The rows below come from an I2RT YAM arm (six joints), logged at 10 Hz.
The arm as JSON. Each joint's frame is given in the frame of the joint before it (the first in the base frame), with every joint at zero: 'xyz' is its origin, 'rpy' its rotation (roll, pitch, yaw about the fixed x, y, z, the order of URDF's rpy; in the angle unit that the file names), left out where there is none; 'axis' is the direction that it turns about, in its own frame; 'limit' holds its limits. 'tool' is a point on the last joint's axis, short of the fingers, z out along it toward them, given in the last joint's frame.
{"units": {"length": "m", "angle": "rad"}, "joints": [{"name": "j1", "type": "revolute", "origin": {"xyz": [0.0, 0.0, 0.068]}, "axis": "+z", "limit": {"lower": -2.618, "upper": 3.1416}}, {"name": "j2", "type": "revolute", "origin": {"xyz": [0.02, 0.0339, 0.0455], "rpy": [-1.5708, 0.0, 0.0]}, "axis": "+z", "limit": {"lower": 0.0, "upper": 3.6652}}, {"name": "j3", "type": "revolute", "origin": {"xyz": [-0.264, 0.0, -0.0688], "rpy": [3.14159, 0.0, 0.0]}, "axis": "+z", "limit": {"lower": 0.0, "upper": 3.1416}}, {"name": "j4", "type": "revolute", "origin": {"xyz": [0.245, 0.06, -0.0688]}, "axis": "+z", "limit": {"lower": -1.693, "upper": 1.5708}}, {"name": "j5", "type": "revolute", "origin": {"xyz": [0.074, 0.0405, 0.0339], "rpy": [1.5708, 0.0, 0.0]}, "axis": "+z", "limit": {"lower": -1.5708, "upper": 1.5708}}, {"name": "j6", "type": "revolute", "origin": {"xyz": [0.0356, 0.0, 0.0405], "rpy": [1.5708, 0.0, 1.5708]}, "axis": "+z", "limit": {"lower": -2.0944, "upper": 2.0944}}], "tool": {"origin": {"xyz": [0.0, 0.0, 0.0], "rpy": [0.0, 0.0, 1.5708]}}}
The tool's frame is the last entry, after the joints.
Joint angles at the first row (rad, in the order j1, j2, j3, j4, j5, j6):
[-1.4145, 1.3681, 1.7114, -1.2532, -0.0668, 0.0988]
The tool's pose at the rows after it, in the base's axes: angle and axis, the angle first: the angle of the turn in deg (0 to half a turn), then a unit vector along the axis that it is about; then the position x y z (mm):
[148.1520 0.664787 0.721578 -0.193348 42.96 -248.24 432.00]
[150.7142 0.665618 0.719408 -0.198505 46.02 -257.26 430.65]
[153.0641 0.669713 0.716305 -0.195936 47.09 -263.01 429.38]
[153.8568 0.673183 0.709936 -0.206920 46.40 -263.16 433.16]
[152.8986 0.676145 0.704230 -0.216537 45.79 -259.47 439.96]
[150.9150 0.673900 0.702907 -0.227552 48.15 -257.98 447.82]
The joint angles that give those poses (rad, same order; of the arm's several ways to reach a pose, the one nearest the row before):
[-1.4052, 1.4041, 1.7702, -1.2623, -0.0407, 0.0980]
[-1.3936, 1.4468, 1.8079, -1.2857, 0.0016, 0.0990]
[-1.3900, 1.4811, 1.8423, -1.3212, 0.0272, 0.1050]
[-1.3888, 1.4895, 1.8671, -1.3351, 0.0565, 0.1110]
[-1.3873, 1.4819, 1.8859, -1.3368, 0.0655, 0.1212]
[-1.3771, 1.4799, 1.9100, -1.3226, 0.0675, 0.1277]

